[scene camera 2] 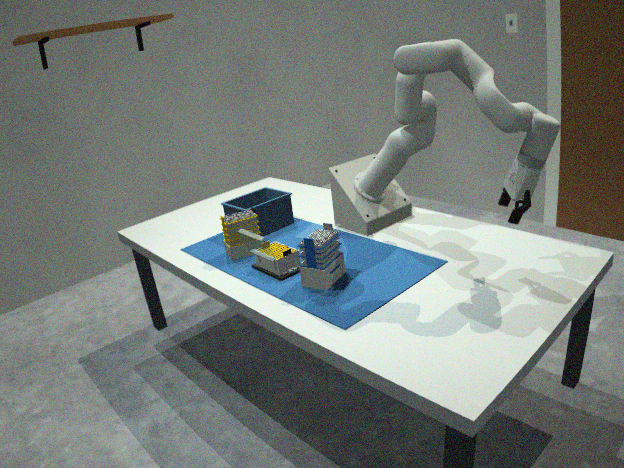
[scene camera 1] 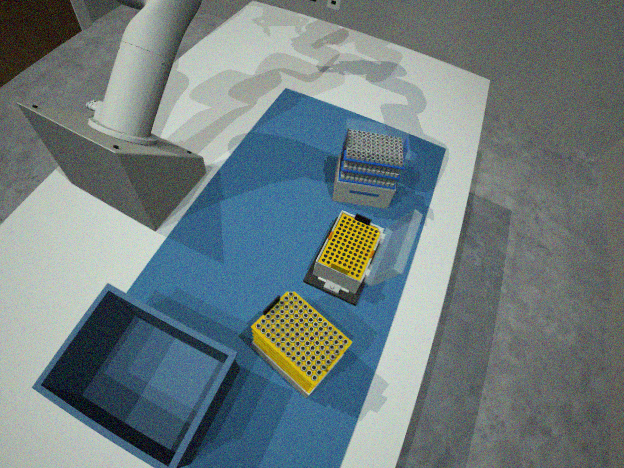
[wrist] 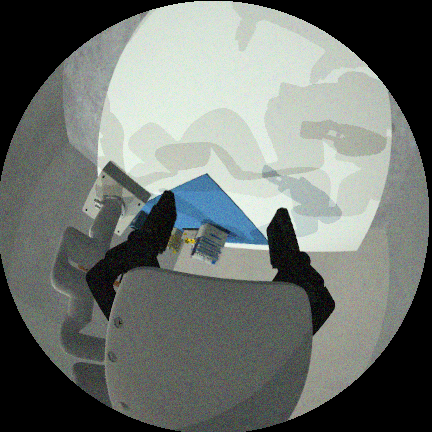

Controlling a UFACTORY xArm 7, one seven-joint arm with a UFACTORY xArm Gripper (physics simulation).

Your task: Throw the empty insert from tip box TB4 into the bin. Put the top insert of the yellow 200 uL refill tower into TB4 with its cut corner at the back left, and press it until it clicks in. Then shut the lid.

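Observation:
Tip box TB4 (scene camera 1: 336,278) (scene camera 2: 276,266) sits on a dark base on the blue mat, its translucent lid (scene camera 1: 395,251) standing open on the right in scene camera 1. A yellow insert (scene camera 1: 351,244) (scene camera 2: 274,250) with empty dark holes lies in it. The yellow refill tower (scene camera 1: 300,340) (scene camera 2: 240,236) (wrist: 174,241) stands turned askew beside TB4, with grey-rimmed tips in its top insert. The bin (scene camera 1: 71,337) (scene camera 2: 274,214) is a dark blue open box, empty inside. My gripper (scene camera 2: 508,212) (wrist: 224,210) is open and empty, high above the table's far end, well away from the boxes.
A blue refill tower (scene camera 1: 370,168) (scene camera 2: 322,261) (wrist: 210,245) stands on the mat (scene camera 1: 262,221) (scene camera 2: 388,272) (wrist: 210,200), on TB4's other side from the yellow tower. The arm's slanted pedestal (scene camera 1: 161,186) (scene camera 2: 352,201) stands beside the mat.

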